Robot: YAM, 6 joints.
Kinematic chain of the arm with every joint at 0, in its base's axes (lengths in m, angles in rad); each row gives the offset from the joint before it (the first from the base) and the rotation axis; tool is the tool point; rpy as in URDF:
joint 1: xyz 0 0 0.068 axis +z
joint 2: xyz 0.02 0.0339 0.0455 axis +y
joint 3: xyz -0.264 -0.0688 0 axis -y
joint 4: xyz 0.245 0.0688 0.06 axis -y
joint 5: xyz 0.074 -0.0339 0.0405 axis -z
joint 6: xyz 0.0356 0 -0.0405 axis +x
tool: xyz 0 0 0 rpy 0 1.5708 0
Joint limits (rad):
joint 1: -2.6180..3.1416
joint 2: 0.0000..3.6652
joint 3: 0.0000..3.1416
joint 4: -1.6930..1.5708
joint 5: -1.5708..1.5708
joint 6: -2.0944..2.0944
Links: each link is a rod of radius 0.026 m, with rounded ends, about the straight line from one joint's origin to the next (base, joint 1, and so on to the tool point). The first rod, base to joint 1, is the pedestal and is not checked.
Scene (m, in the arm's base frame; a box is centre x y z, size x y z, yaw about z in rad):
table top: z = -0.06
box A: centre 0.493 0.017 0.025 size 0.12 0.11 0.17 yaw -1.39
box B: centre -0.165 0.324 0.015 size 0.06 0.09 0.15 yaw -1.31
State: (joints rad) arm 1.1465 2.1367 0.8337 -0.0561 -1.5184 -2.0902
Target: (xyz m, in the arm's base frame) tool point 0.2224 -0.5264 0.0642
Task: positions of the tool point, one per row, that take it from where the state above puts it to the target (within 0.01 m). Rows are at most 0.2 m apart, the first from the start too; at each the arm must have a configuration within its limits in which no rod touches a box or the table.
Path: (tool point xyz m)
1: 0.2104 0.2938 0.0690
2: 0.3321 0.2477 0.1069
3: 0.4332 0.1514 0.1544
4: 0.4930 0.0170 0.2095
5: 0.5002 -0.1373 0.1777
6: 0.4551 -0.2914 0.1426
7: 0.3597 -0.4268 0.1045
8: 0.2224 -0.5264 0.0642

